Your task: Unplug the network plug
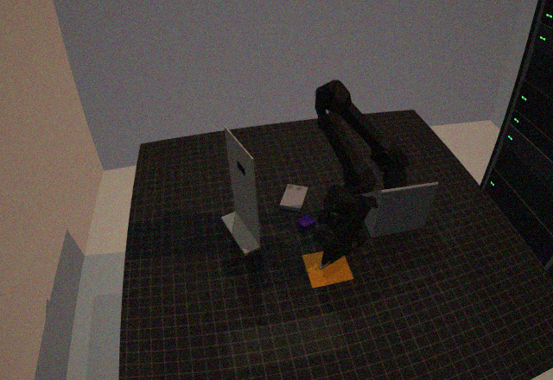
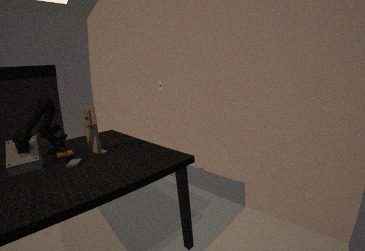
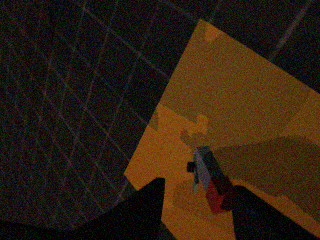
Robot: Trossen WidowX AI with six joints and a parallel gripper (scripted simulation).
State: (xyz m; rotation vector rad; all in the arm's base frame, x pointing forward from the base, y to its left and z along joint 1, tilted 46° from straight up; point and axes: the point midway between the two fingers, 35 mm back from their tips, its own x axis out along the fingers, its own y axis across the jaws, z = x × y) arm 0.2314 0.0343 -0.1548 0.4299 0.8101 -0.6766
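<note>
Right now the network plug is 10 mm below my gripper tip. Also, from my gripper tip: upright panel 210 mm ahead, 170 mm to the right, 130 mm above; then orange marked square 20 mm below, 10 mm behind.
</note>
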